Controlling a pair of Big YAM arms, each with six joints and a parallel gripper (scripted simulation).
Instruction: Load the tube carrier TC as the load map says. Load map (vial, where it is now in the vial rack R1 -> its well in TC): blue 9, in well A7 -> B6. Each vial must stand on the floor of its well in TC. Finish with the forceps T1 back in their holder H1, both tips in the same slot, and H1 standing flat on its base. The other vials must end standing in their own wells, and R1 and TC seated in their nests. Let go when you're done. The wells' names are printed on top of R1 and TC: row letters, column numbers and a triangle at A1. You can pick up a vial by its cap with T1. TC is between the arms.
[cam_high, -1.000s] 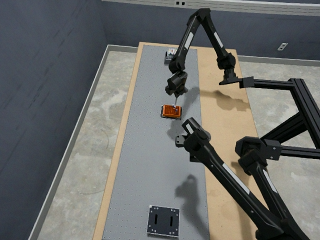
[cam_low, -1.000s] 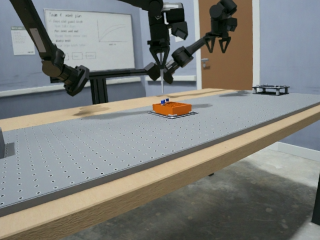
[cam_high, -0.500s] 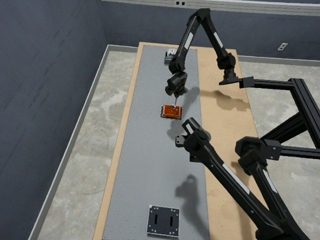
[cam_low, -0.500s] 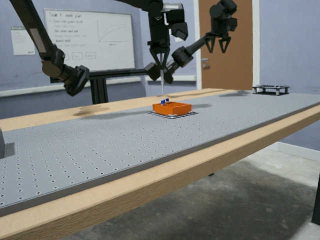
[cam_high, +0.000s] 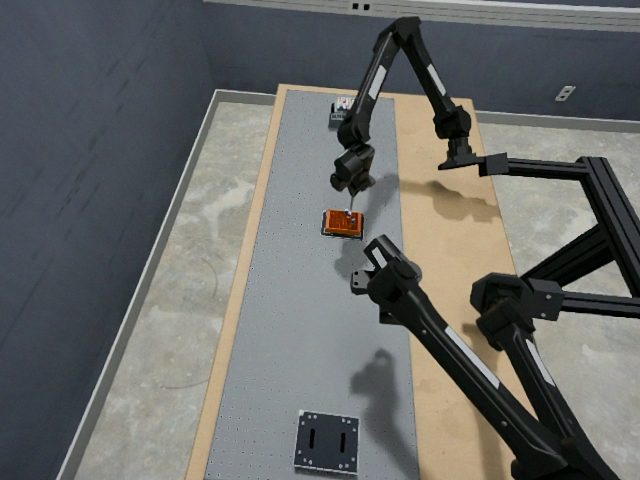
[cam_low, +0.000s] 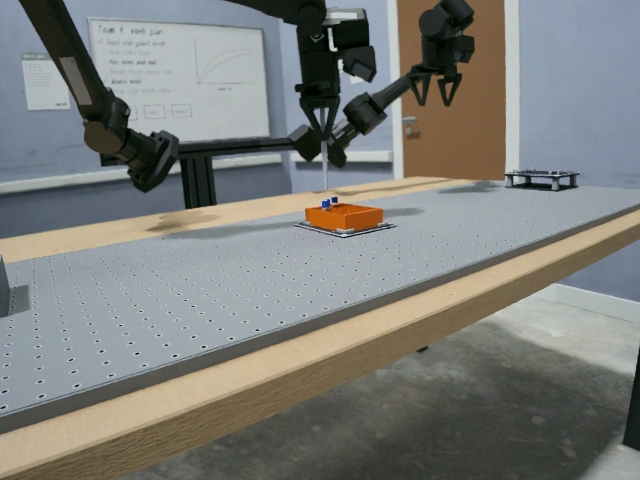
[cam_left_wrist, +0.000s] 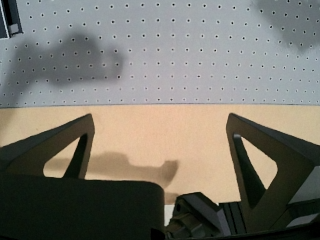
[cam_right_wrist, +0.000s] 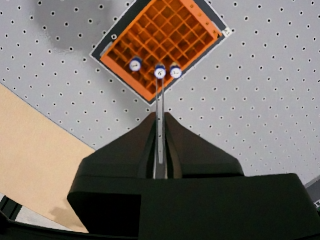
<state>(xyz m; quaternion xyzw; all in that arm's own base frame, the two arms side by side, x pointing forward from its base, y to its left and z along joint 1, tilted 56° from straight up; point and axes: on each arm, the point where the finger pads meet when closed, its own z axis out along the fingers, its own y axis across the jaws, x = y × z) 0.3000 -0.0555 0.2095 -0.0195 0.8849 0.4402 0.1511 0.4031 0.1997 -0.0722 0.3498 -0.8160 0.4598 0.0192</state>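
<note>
The orange tube carrier is 15 cm below my right hand, 2 cm to the left of it and 2 cm ahead of it. From my right hand the other things lie so: grey holder H1 (55 cm to the right, 15 cm below, 1 cm ahead).
</note>
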